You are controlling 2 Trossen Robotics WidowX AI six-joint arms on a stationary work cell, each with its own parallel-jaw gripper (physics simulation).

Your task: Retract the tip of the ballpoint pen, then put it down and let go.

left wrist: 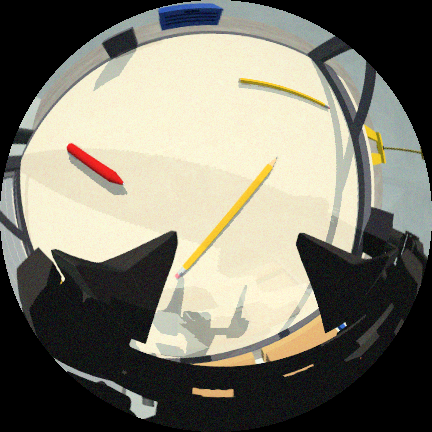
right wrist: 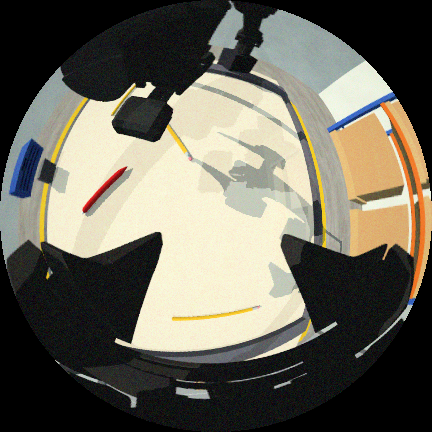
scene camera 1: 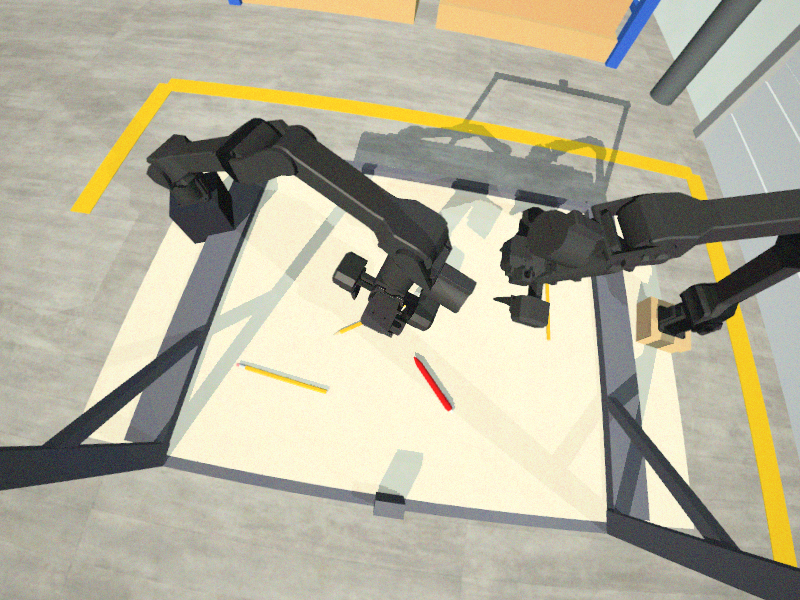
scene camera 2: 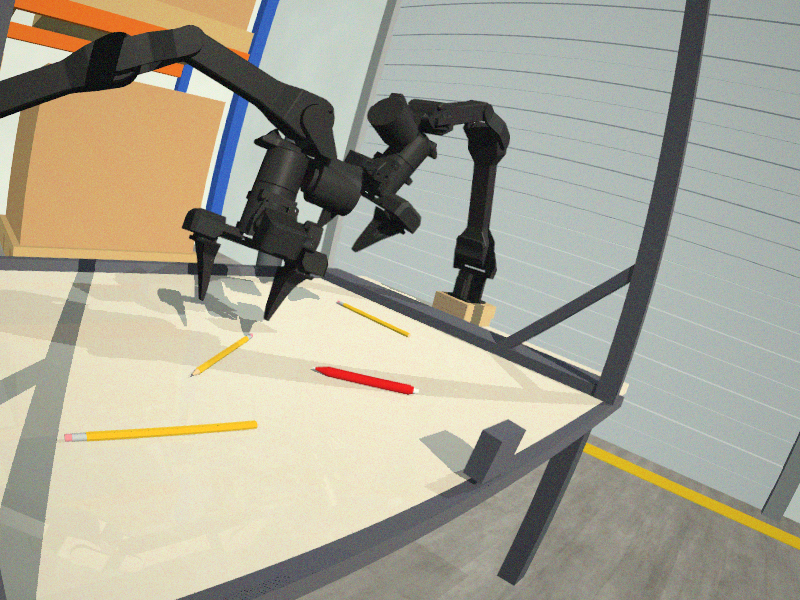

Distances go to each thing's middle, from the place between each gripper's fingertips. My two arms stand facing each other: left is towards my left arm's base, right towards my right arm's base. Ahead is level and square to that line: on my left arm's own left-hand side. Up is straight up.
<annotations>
Now: the red ballpoint pen [scene camera 2: 332, 372] 100 mm behind my left hand, 140 mm to the right of it and 50 mm below it.
The red ballpoint pen lies 190 mm behind my right hand, 60 mm to the left of it and 140 mm below it.
</annotations>
